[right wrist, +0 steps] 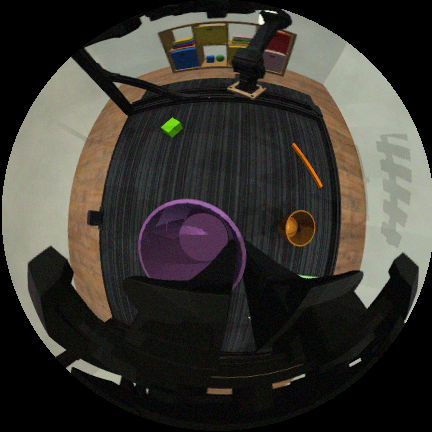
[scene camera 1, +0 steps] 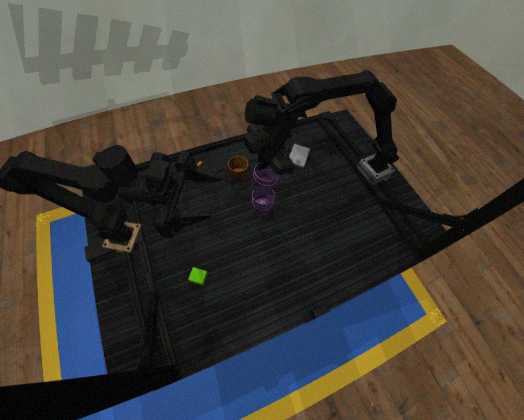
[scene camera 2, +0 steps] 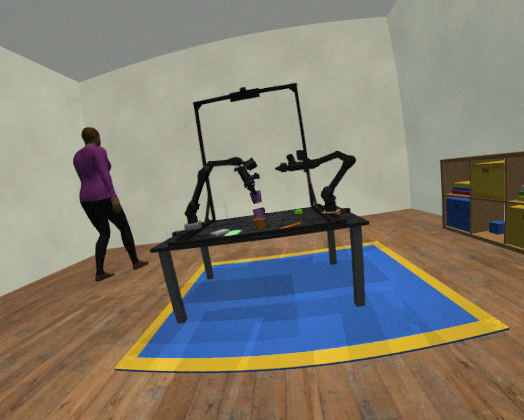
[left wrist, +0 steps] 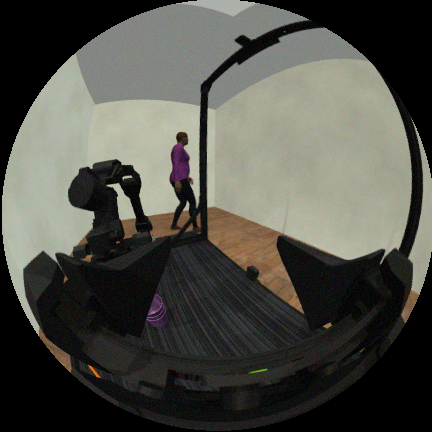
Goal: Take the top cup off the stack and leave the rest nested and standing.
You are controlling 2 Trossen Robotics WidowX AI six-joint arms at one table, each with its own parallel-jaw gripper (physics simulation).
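My right gripper is shut on the wall of a purple cup, held upright in the air. Two rim lines show on it in scene camera 1, so I cannot tell whether one cup or two nested cups hang there. Below, apart from it, the purple cup stack stands upright and nested on the table. My left gripper is open and empty, raised at the left in scene camera 1.
An orange cup stands near the stack. A green block, an orange stick, a white piece and a pale green piece lie on the table. A person stands beyond.
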